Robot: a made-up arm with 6 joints. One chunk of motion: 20 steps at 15 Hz.
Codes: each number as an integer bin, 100 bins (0 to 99) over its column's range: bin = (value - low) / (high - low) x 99, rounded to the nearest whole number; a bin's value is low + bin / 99 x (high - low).
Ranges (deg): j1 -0.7..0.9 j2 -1.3..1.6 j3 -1..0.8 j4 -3.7..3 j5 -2.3..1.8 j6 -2.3..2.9
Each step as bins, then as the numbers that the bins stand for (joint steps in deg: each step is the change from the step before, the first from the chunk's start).
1 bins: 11 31 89 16 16 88
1 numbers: -0.522 -0.392 0.618 -2.617 -1.637 2.322
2 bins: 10 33 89 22 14 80
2 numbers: -0.538 -0.333 0.618 -2.211 -1.720 1.902
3 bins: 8 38 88 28 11 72
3 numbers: -0.571 -0.187 0.600 -1.805 -1.844 1.482
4 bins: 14 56 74 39 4 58
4 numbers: -0.474 0.340 0.345 -1.061 -2.134 0.746
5 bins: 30 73 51 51 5 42
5 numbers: -0.215 0.838 -0.073 -0.248 -2.093 -0.094
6 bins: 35 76 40 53 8 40
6 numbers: -0.134 0.926 -0.273 -0.113 -1.969 -0.199
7 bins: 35 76 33 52 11 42
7 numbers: -0.134 0.926 -0.400 -0.181 -1.844 -0.094
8 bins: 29 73 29 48 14 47
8 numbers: -0.231 0.838 -0.473 -0.452 -1.720 0.169
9 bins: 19 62 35 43 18 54
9 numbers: -0.393 0.516 -0.364 -0.790 -1.555 0.536
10 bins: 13 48 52 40 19 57
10 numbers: -0.490 0.106 -0.055 -0.993 -1.513 0.694
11 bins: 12 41 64 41 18 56
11 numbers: -0.506 -0.099 0.164 -0.925 -1.555 0.641
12 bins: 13 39 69 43 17 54
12 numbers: -0.490 -0.158 0.255 -0.790 -1.596 0.536
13 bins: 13 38 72 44 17 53
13 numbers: -0.490 -0.187 0.309 -0.722 -1.596 0.484
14 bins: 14 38 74 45 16 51
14 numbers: -0.474 -0.187 0.345 -0.655 -1.637 0.379
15 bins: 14 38 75 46 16 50
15 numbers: -0.474 -0.187 0.364 -0.587 -1.637 0.326
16 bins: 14 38 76 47 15 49
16 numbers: -0.474 -0.187 0.382 -0.519 -1.679 0.274
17 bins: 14 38 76 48 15 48
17 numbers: -0.474 -0.187 0.382 -0.452 -1.679 0.221
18 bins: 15 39 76 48 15 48
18 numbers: -0.458 -0.158 0.382 -0.452 -1.679 0.221
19 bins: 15 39 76 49 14 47
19 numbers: -0.458 -0.158 0.382 -0.384 -1.720 0.169
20 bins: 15 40 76 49 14 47
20 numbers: -0.458 -0.128 0.382 -0.384 -1.720 0.169
